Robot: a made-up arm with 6 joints.
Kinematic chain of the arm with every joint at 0, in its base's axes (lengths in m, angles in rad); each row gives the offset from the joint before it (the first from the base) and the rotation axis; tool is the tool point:
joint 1: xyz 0 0 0.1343 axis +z
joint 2: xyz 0 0 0 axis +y
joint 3: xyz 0 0 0.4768 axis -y
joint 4: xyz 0 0 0 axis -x
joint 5: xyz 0.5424 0 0 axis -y
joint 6: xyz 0 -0.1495 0 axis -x
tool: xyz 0 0 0
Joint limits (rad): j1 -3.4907..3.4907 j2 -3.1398..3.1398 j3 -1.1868..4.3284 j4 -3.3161..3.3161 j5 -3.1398..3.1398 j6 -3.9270..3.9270
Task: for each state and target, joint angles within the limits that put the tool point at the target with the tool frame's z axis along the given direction. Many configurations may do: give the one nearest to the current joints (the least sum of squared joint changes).
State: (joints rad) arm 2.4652 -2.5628 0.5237 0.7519 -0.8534 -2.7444
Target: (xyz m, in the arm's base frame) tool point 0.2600 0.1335 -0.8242 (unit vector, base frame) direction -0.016 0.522 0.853
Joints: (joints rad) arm 3.1518 -3.1379 0.9476 0.5050 -0.7956 -2.9208
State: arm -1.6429 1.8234 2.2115 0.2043 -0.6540 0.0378
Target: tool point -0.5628 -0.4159 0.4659 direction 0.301 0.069 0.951
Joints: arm -2.3004 1.9109 2.9498 0.3109 -0.7650 -0.0442
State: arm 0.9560 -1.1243 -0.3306 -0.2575 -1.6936 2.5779
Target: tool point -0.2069 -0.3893 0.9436 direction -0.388 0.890 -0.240
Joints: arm 0.7597 -0.9822 0.5307 0.3630 -1.5776 1.7930
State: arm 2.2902 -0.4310 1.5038 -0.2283 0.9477 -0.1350
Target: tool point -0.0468 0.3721 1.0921 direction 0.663 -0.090 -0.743
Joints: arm 2.0642 0.2645 1.5280 -0.4439 1.1521 -0.4383
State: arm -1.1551 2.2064 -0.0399 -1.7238 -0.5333 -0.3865
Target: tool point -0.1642 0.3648 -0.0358 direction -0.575 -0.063 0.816
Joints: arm -1.0507 2.9819 -0.4648 -1.8335 -0.5894 -0.5785
